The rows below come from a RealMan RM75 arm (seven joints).
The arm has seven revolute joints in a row. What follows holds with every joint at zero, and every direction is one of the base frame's. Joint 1 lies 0.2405 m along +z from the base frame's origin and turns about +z. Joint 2 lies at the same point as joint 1 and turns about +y. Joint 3 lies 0.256 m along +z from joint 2 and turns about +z. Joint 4 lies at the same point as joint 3 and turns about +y. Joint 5 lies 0.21 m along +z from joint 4 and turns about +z. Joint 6 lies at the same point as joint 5 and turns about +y. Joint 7 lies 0.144 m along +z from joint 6 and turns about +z. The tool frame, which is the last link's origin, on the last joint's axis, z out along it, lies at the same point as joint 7; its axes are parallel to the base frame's.
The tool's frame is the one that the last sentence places.
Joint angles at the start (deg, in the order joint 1, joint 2, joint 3, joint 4, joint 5, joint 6, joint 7): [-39.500 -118.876 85.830 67.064 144.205 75.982 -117.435]
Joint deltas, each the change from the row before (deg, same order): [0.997 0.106 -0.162 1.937 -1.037 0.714 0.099]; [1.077 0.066 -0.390 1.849 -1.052 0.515 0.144]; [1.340 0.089 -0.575 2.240 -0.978 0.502 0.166]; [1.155 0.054 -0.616 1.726 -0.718 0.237 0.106]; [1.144 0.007 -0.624 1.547 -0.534 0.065 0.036]
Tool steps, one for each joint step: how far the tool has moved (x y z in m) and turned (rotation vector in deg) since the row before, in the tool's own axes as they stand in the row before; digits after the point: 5 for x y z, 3 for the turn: [0.00092 0.00185 -0.00464 -0.030 1.237 -0.064]; [0.00032 0.00137 -0.00469 0.140 1.381 -0.292]; [-0.00051 0.00088 -0.00607 0.483 1.464 -0.368]; [-0.00123 0.00017 -0.00502 0.590 1.176 -0.519]; [-0.00179 -0.00009 -0.00456 0.718 1.020 -0.642]
